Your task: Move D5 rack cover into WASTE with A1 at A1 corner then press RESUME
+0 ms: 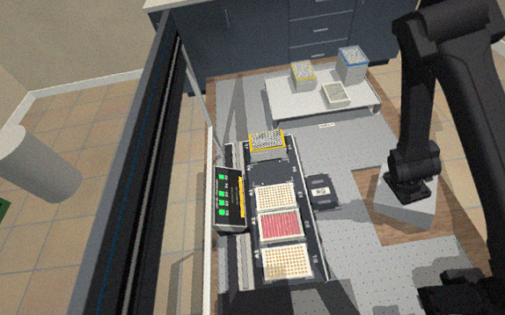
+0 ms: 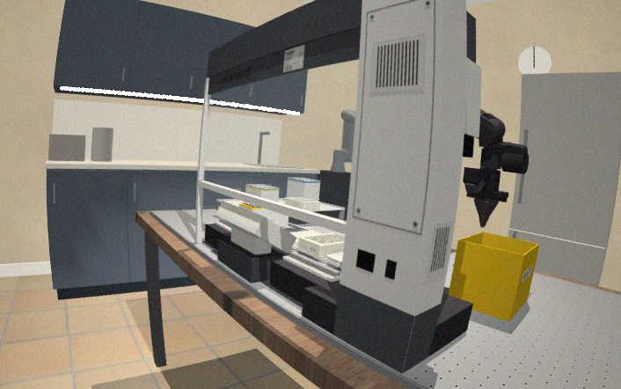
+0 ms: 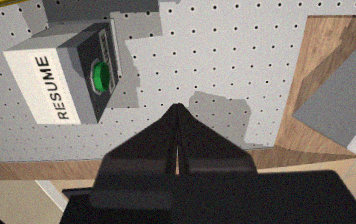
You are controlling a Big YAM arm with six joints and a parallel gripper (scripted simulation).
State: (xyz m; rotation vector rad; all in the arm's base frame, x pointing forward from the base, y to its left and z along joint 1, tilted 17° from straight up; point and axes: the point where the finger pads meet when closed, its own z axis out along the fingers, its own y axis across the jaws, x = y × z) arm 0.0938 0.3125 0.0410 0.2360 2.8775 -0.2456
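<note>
Now: the green resume key 10 mm ahead of my hand, 70 mm to the left of it and 60 mm below it. The rest, counted from my hand: yellow waste bin 160 mm ahead, 90 mm to the left, 100 mm below; clear cover 160 mm ahead, 90 mm to the left, 120 mm below; spare nest RG 130 mm ahead, 380 mm to the right, 140 mm below.
</note>
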